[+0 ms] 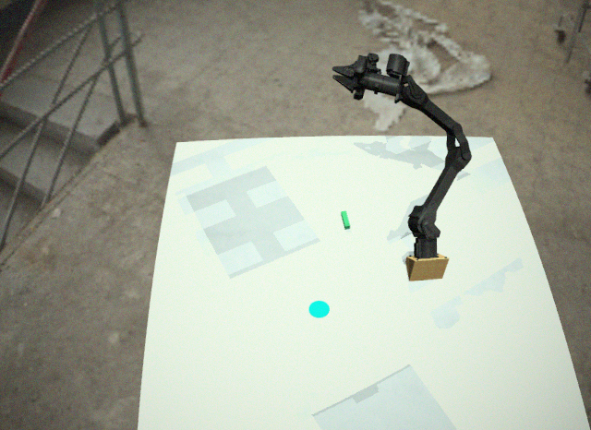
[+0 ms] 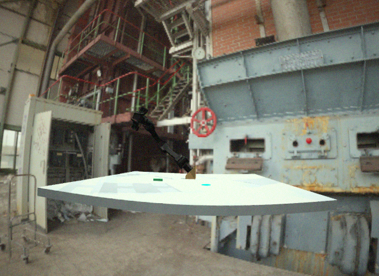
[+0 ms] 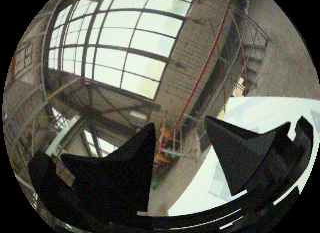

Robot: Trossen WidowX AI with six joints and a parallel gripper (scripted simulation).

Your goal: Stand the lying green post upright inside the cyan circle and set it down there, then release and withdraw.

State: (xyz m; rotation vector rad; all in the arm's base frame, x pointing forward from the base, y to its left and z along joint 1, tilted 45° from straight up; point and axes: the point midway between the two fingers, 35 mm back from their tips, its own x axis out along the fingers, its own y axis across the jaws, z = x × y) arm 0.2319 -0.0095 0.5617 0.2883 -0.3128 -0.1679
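My gripper tip is now 450 mm above the green post, 200 mm to the right of it and 30 mm past it.
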